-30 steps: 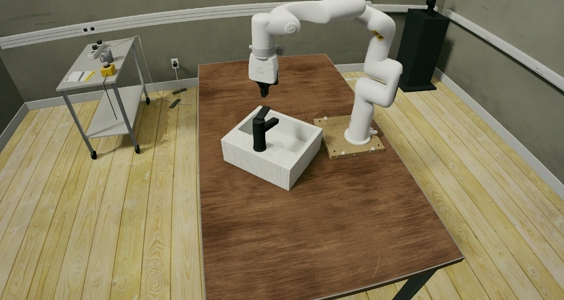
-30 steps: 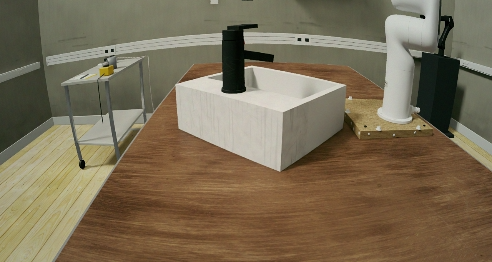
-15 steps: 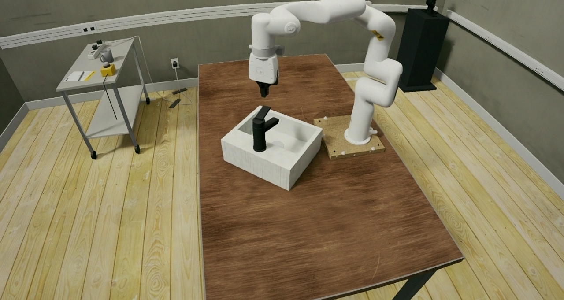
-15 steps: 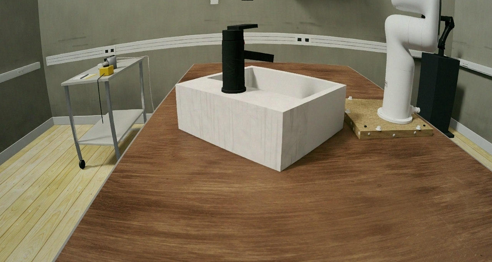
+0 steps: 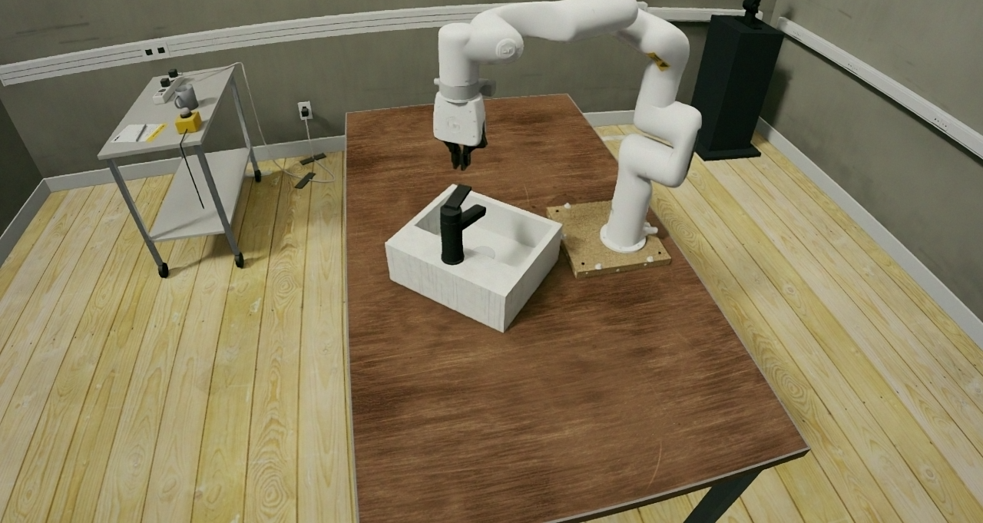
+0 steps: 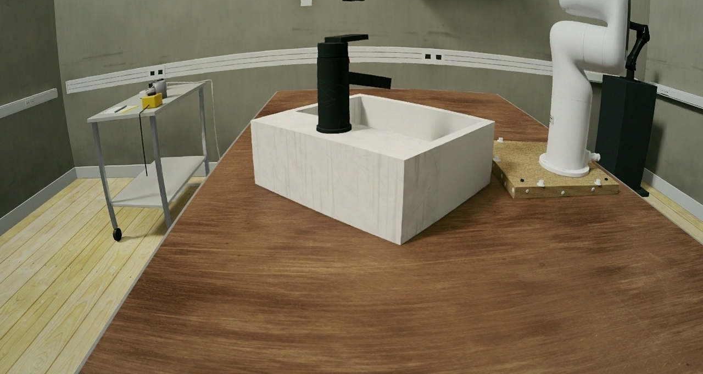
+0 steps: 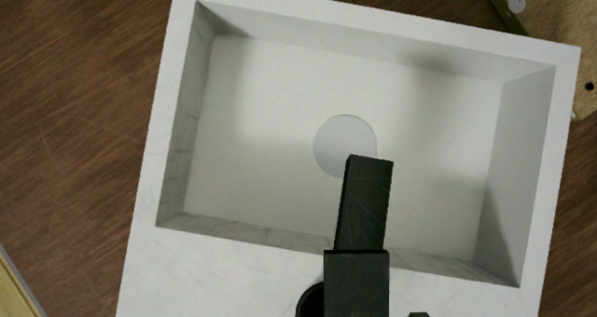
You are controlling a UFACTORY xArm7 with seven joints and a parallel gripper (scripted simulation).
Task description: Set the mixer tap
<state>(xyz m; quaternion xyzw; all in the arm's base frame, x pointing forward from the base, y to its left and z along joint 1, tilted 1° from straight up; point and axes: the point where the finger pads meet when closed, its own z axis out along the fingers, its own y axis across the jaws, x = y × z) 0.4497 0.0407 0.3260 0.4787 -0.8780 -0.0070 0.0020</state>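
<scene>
My gripper is now 9 cm above the lever, 2 cm to the right of it and 1 cm short of it. Also, from my hand: black mixer tap 13 cm below, 3 cm to the left, 2 cm ahead; then white sink block 32 cm below, 5 cm behind, 4 cm to the right.
</scene>
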